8 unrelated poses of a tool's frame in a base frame.
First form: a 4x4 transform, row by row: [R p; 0 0 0 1], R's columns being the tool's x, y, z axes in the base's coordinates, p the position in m. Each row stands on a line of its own.
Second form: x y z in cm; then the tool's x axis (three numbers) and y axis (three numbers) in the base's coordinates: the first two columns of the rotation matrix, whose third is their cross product. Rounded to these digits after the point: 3 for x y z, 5 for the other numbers. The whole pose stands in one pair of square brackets.
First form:
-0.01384 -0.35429 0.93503 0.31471
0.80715 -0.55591 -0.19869 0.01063
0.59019 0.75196 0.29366 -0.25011
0 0 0 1
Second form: [31.471 1.063 -25.011 -0.01384 0.80715 0.59019 -0.35429 -0.55591 0.75196]
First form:
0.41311 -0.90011 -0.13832 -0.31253
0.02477 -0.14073 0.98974 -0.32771
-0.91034 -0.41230 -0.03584 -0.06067
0 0 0 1
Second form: [-31.253 -32.771 -6.067 0.41311 0.02477 -0.91034 -0.90011 -0.14073 -0.41230]
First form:
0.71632 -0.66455 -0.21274 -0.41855
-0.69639 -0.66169 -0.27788 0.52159
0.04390 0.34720 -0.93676 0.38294
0 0 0 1
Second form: [-41.855 52.159 38.294 0.71632 -0.69639 0.04390 -0.66455 -0.66169 0.34720]
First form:
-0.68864 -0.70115 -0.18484 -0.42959
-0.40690 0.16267 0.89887 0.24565
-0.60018 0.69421 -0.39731 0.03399
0 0 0 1
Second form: [-42.959 24.565 3.399 -0.68864 -0.40690 -0.60018 -0.70115 0.16267 0.69421]
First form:
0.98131 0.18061 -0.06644 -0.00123
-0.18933 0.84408 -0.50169 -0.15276
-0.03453 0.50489 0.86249 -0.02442
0 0 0 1
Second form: [-0.123 -15.276 -2.442 0.98131 -0.18933 -0.03453 0.18061 0.84408 0.50489]
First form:
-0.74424 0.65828 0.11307 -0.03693
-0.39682 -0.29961 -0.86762 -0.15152
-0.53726 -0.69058 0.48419 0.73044
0 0 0 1
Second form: [-3.693 -15.152 73.044 -0.74424 -0.39682 -0.53726 0.65828 -0.29961 -0.69058]
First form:
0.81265 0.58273 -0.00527 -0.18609
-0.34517 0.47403 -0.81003 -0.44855
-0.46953 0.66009 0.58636 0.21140
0 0 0 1
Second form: [-18.609 -44.855 21.140 0.81265 -0.34517 -0.46953 0.58273 0.47403 0.66009]
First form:
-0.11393 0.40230 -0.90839 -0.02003
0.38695 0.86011 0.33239 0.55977
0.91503 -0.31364 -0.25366 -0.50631
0 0 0 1
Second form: [-2.003 55.977 -50.631 -0.11393 0.38695 0.91503 0.40230 0.86011 -0.31364]
